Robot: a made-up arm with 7 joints. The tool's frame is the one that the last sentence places.
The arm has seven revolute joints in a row. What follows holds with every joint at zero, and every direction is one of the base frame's. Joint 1 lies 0.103 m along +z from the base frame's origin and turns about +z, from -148.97 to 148.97 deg. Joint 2 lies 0.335 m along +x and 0.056 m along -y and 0.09 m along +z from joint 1 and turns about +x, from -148.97 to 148.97 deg. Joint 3 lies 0.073 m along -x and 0.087 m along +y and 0.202 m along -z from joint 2 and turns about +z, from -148.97 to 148.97 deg. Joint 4 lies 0.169 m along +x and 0.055 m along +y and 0.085 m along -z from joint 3 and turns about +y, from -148.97 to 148.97 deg. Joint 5 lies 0.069 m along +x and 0.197 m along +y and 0.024 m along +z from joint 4 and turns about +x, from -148.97 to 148.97 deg. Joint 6 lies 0.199 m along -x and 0.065 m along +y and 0.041 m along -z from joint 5 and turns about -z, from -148.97 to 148.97 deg. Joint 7 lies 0.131 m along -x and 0.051 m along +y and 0.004 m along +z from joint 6 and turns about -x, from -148.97 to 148.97 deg. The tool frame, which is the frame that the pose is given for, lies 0.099 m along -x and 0.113 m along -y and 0.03 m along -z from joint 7; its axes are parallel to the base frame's.
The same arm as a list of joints. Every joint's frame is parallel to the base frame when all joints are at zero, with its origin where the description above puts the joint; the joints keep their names.
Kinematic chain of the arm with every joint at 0, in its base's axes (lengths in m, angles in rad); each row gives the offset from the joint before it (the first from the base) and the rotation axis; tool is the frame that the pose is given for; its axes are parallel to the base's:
joint 1: xyz 0 0 0.103 axis +z
joint 2: xyz 0.335 -0.056 0.09 axis +x
joint 3: xyz -0.073 0.087 -0.202 axis +z
joint 4: xyz 0.169 0.055 -0.085 axis +y
joint 5: xyz 0.069 0.197 0.024 axis +x
joint 6: xyz -0.199 0.065 -0.041 axis -z
joint 7: xyz -0.131 0.051 0.004 axis -x
tool: xyz -0.099 -0.113 -0.03
Joint limits (rad, base to tool): -2.6..2.6 -2.6..2.6 -2.6..2.6 -2.6..2.6 -2.6..2.6 -2.6..2.6 -2.6..2.6

